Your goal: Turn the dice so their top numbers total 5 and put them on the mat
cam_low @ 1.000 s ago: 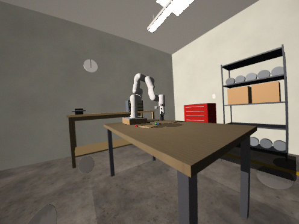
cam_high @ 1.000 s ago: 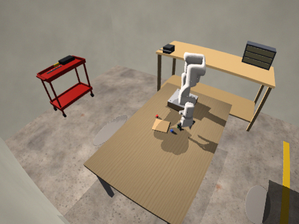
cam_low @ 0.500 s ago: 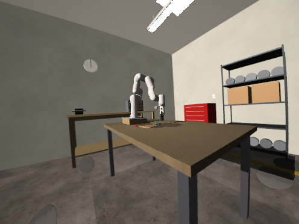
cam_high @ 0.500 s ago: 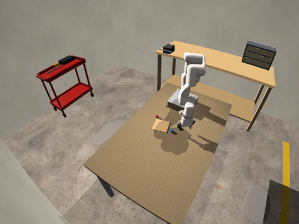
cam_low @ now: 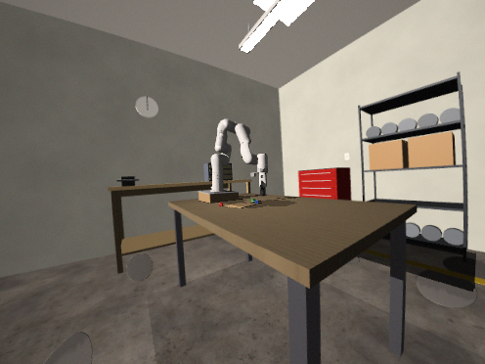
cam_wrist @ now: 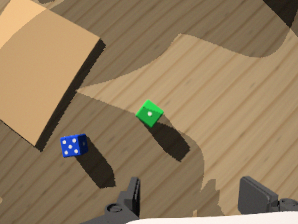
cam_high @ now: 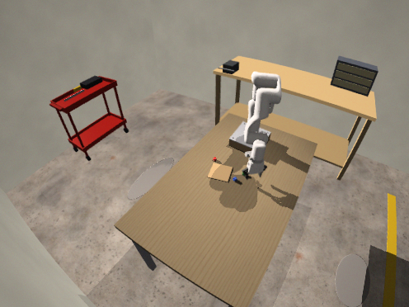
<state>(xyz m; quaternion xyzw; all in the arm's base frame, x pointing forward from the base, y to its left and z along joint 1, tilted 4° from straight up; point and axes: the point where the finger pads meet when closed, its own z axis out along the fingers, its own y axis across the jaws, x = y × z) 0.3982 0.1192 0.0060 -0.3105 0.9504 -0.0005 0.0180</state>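
Right now my hand is 7 cm to the left of the green die, 4 cm above it and 3 cm past it. Also, from my hand: tan mat: 23 cm to the right, 5 cm below, 1 cm ahead; blue die: 11 cm to the right, 4 cm below, 4 cm ahead; red die: 31 cm to the right, 9 cm behind, 4 cm below.
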